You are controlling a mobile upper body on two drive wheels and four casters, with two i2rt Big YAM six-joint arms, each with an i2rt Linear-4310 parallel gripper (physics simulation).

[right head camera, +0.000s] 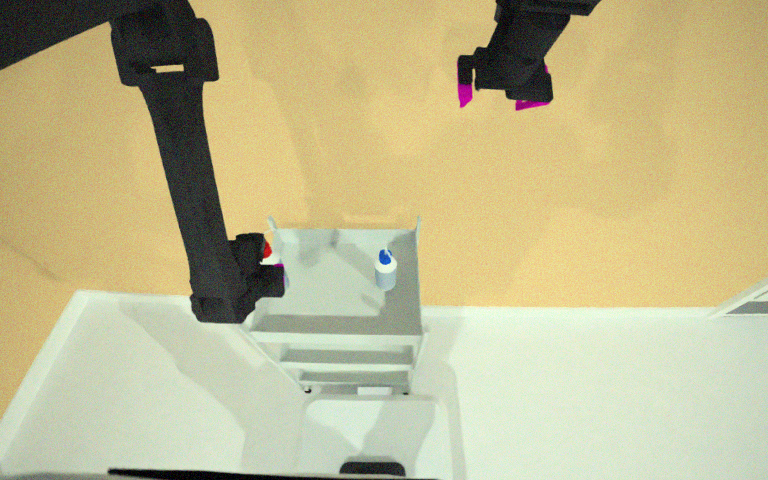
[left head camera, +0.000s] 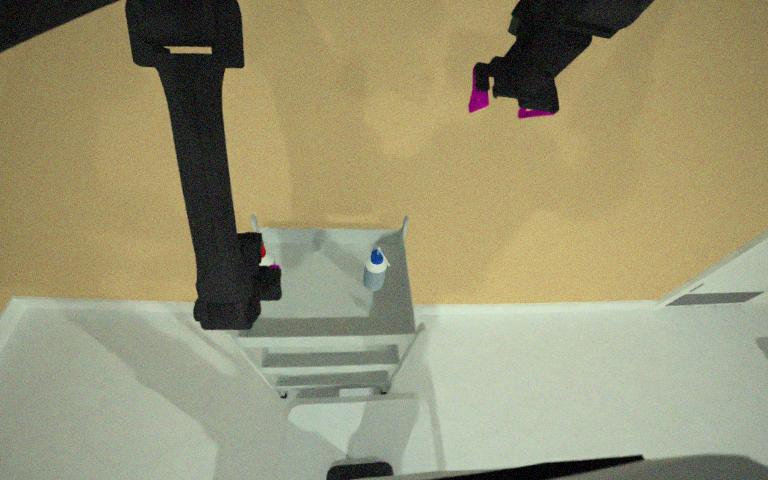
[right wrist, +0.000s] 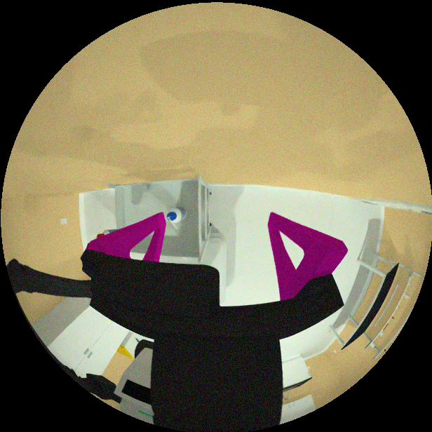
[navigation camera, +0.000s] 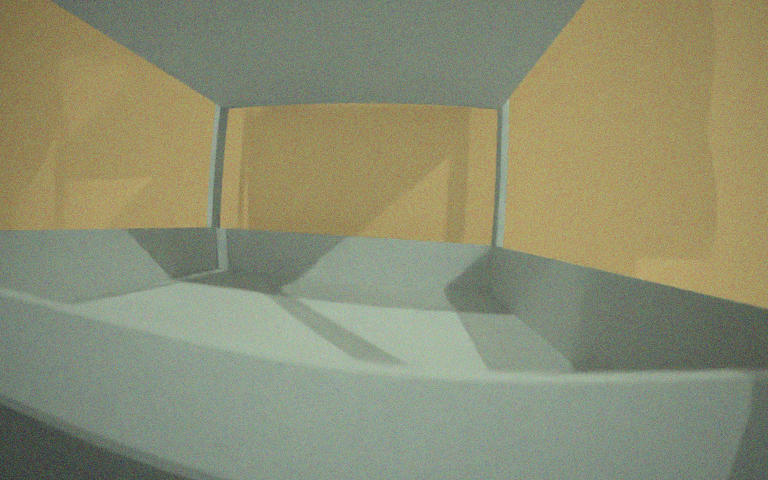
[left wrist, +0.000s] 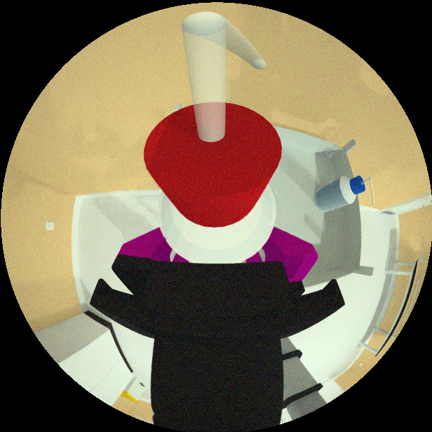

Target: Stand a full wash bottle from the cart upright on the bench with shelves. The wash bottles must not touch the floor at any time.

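Frame: origin at the left arm's base, x back, y left, z down, level; millimetres.
Where they show: left gripper, fingertip midpoint: [right head camera: 274, 272]; right gripper, fingertip midpoint: [right head camera: 488, 105] [left head camera: 494, 112].
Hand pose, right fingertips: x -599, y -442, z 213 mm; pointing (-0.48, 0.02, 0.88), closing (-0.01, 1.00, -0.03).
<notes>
After its pixels a point has its place.
My left gripper [left head camera: 269, 261] {x -487, y 2, z 580 mm} [left wrist: 217, 217] is shut on the wash bottle with the red cap [left head camera: 263, 249] {x -487, y -12, z 482 mm} [right head camera: 267, 249] {x -484, y -11, z 480 mm} [left wrist: 215, 175]. The bottle looks upright, over the left side of the cart [left head camera: 325, 341] {x -371, y -133, z 713 mm} [right head camera: 339, 338] {x -371, y -150, z 707 mm} [left wrist: 295, 160]; its lower body is mostly hidden. A blue-capped wash bottle [left head camera: 374, 274] {x -527, y -259, z 654 mm} [right head camera: 385, 275] {x -527, y -265, z 659 mm} [left wrist: 334, 195] stands upright on the cart's top tray, toward the right, with bluish liquid inside. My right gripper [left head camera: 498, 112] {x -599, y -442, z 213 mm} [right head camera: 491, 106] {x -599, y -442, z 213 mm} [right wrist: 216, 217] is open and empty, well right of the cart. I cannot identify the bench with shelves for certain.
The cart's raised rim [navigation camera: 396, 418] and corner posts [navigation camera: 500, 175] {x -691, y -358, z 1113 mm} stand close ahead in the navigation view. A rack-like frame with a dark board [right wrist: 372, 306] stands at the right of the right wrist view. A white cabinet [right wrist: 80, 345] is at its lower left.
</notes>
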